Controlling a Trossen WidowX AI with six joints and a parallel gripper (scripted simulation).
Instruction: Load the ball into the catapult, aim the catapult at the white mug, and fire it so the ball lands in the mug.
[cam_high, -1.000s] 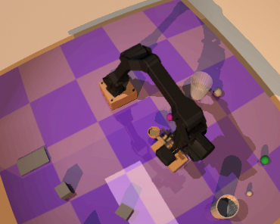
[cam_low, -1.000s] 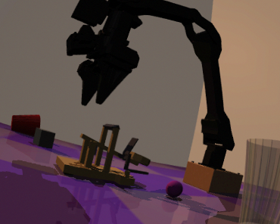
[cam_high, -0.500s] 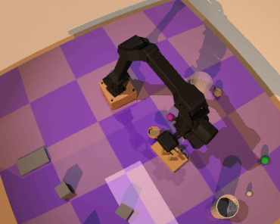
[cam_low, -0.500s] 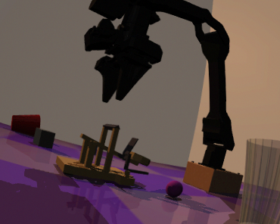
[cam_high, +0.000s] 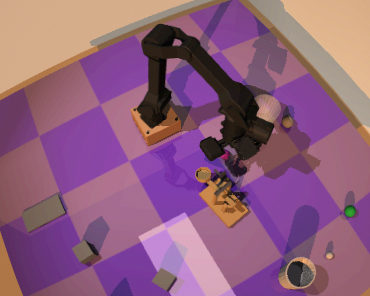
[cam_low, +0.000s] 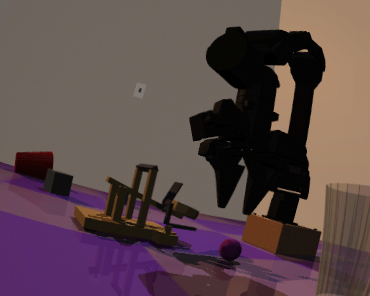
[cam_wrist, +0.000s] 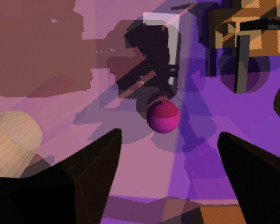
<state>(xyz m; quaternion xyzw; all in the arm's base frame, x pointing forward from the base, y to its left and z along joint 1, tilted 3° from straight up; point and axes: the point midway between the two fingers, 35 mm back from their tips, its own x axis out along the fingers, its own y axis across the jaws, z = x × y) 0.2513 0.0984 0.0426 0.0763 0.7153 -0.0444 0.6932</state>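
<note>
My gripper tip is 10 mm past the purple ball and 50 mm above it. Also, from my gripper tip: white mug 420 mm ahead, 120 mm to the right, 40 mm below; grey ball 50 mm ahead, 260 mm to the left, 50 mm below; catapult 70 mm ahead, 100 mm to the right, 20 mm below.
</note>
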